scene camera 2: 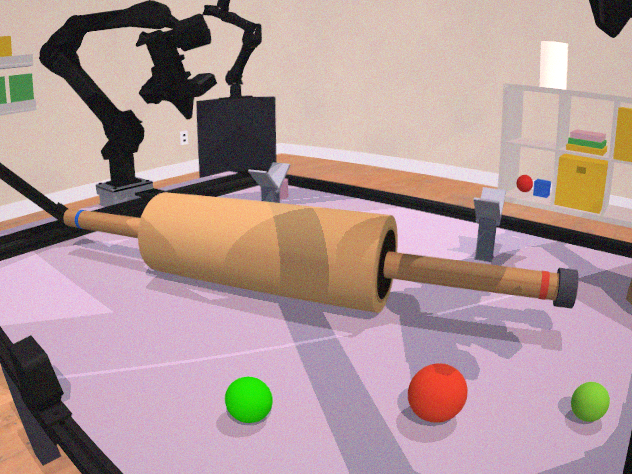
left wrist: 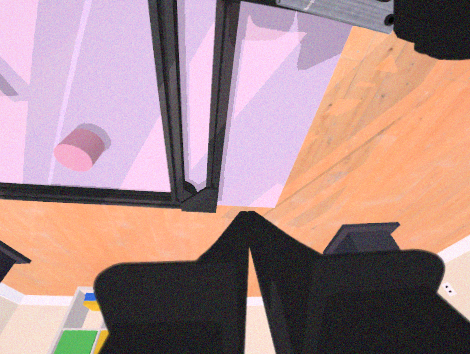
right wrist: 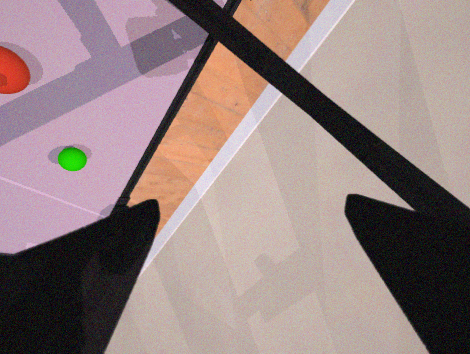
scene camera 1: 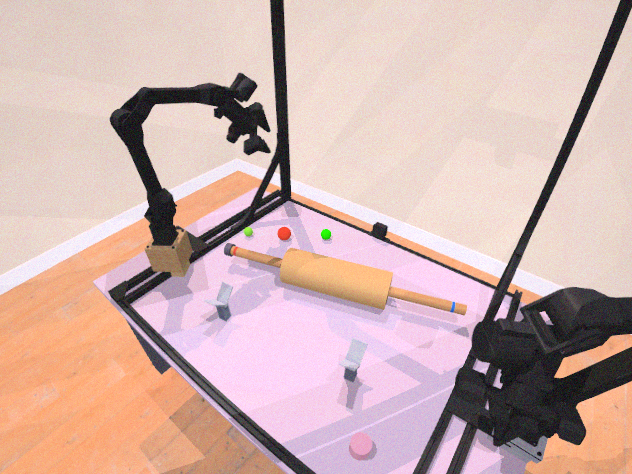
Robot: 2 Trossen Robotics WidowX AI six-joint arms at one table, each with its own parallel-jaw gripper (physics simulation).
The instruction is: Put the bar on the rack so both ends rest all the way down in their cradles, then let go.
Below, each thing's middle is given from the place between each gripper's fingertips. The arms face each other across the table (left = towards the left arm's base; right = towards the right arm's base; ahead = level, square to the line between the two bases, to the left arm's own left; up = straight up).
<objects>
Right now my left hand is 50 mm short of the pink cylinder [left wrist: 79, 151], 200 mm to the left of it and 150 mm above it. From my left hand the other things lie so: red ball [scene camera 2: 438, 392] 440 mm behind, 720 mm to the right, 140 mm below.
Right now the red ball is 280 mm below my right hand, 110 mm to the left of it and 100 mm ahead of it. The rest, counted from my right hand: pink cylinder: 630 mm to the left, 580 mm ahead, 290 mm below.
</objects>
